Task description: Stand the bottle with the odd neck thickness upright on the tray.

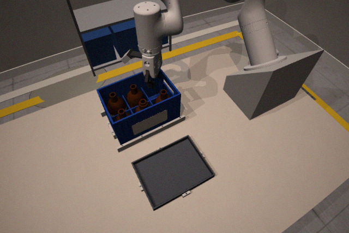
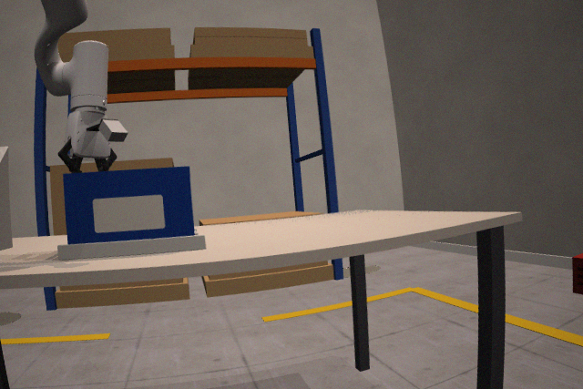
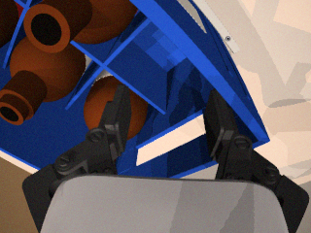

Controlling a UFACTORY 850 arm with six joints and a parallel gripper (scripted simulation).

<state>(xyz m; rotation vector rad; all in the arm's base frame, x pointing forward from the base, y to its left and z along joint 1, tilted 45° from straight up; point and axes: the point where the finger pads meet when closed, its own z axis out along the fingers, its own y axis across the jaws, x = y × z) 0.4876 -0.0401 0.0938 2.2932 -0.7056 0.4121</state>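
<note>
The crate lies 8 cm ahead of my hand, 7 cm below it and 6 cm to the left of it. From my hand the other things lie so: brown bottle (10 cm to the left, 7 cm below, 7 cm ahead); dark grey tray (33 cm to the left, 15 cm below, 5 cm ahead).
</note>
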